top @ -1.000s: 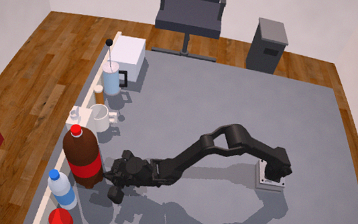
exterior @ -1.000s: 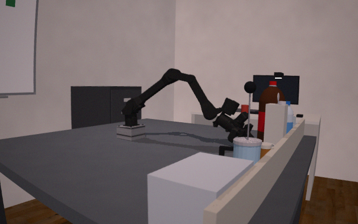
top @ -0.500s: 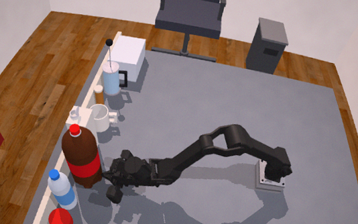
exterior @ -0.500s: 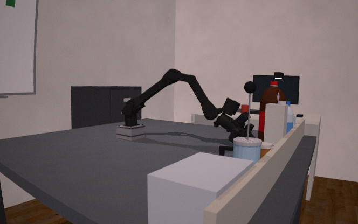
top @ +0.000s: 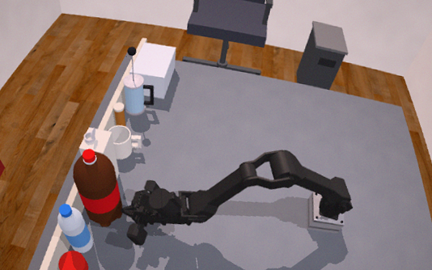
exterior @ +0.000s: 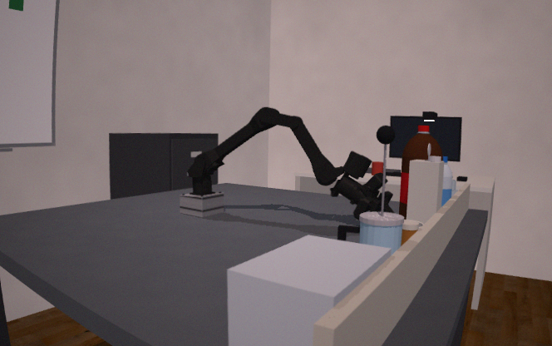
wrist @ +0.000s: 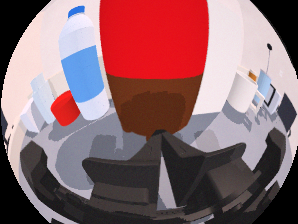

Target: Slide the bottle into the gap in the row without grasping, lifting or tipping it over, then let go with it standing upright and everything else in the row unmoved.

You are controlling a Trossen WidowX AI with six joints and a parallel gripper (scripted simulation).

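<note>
My hand is 100 mm below the brown cola bottle, 80 mm short of it and 10 mm to the right of it. From my hand the other things lie so: red cup (210 mm to the left, 90 mm ahead, 30 mm below); then low beige rail (180 mm ahead, 90 mm to the right); then water bottle (130 mm to the left, 110 mm ahead, 50 mm above).
</note>
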